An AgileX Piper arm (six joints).
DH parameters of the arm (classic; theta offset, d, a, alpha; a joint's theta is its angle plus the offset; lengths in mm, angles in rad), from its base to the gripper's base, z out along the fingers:
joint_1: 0 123 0 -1.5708
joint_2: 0.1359 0 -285 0
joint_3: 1.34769 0 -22 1.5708
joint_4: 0 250.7 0 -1.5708
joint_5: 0 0 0 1.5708
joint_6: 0 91 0 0
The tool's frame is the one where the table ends.
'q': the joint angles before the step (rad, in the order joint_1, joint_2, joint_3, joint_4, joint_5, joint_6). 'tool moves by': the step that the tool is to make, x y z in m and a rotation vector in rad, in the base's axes. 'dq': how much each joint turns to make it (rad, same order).
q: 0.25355 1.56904 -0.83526 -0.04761 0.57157 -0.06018
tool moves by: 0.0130 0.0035 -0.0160 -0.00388 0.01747 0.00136
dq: 0.00012 0.08057 -0.02587 -0.00095 -0.03684 0.00078
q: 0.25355 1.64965 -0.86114 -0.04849 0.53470 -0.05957
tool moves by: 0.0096 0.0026 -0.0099 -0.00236 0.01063 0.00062
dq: 0.00021 0.05467 -0.02597 -0.00051 -0.01782 0.00061
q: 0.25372 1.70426 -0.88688 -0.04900 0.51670 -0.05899
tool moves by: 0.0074 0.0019 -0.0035 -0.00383 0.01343 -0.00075
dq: 0.00011 0.03349 -0.03145 -0.00016 0.01195 0.00056
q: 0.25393 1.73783 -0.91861 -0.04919 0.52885 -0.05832
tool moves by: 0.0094 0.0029 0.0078 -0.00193 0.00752 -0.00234
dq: 0.00171 0.01427 -0.05952 0.00186 0.05310 0.00094
